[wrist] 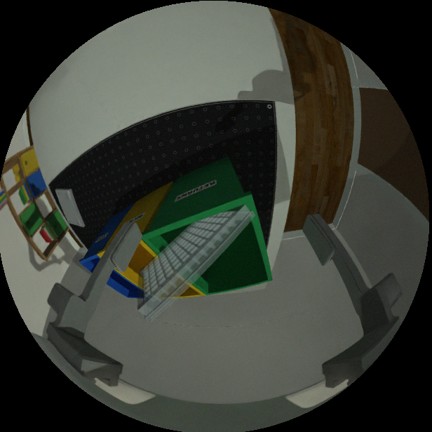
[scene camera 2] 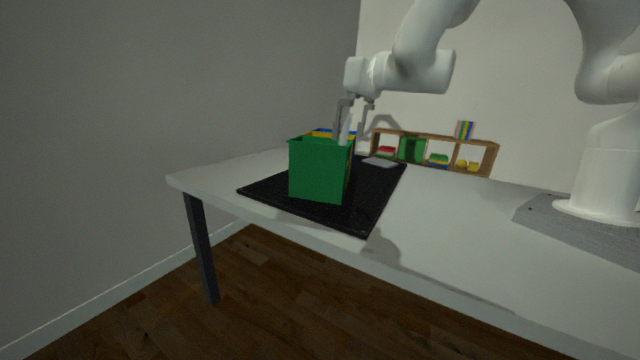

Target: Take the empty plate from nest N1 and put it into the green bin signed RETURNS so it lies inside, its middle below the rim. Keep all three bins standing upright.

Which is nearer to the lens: the yellow bin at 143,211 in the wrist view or the green bin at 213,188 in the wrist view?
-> The green bin.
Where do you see a blue bin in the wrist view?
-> At 90,259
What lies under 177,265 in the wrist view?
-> A clear gridded plate.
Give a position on a green bin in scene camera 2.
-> At 318,167
